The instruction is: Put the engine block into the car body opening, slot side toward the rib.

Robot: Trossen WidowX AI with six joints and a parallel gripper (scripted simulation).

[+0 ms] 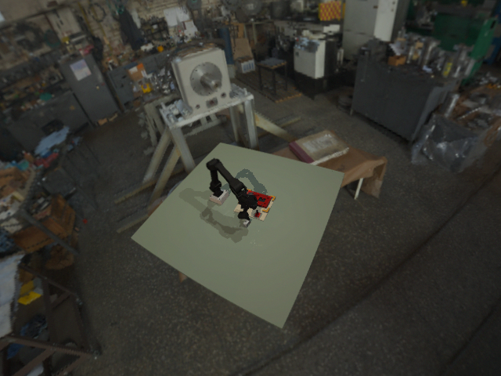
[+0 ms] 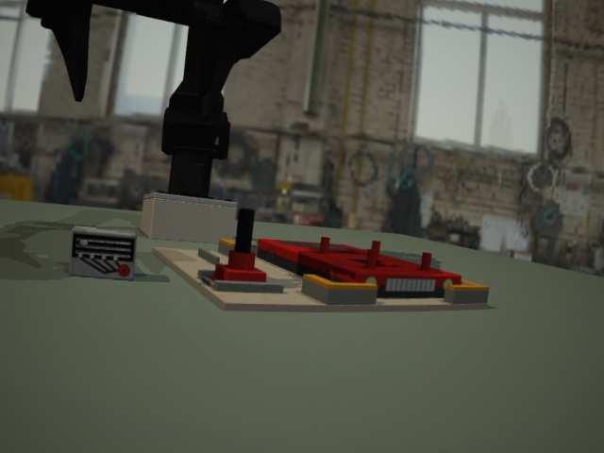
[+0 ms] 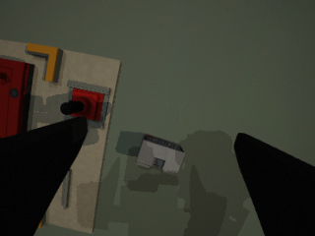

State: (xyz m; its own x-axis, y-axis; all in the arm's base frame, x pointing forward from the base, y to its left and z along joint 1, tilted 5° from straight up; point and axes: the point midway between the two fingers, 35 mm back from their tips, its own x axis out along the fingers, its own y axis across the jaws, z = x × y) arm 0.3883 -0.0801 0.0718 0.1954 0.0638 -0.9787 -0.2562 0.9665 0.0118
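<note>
Now: gripper tip 50 mm past the engine block, 20 mm to the left of it and 100 mm above it. Round my gripper tip: black post: 20 mm behind, 80 mm to the left, 90 mm below.
</note>
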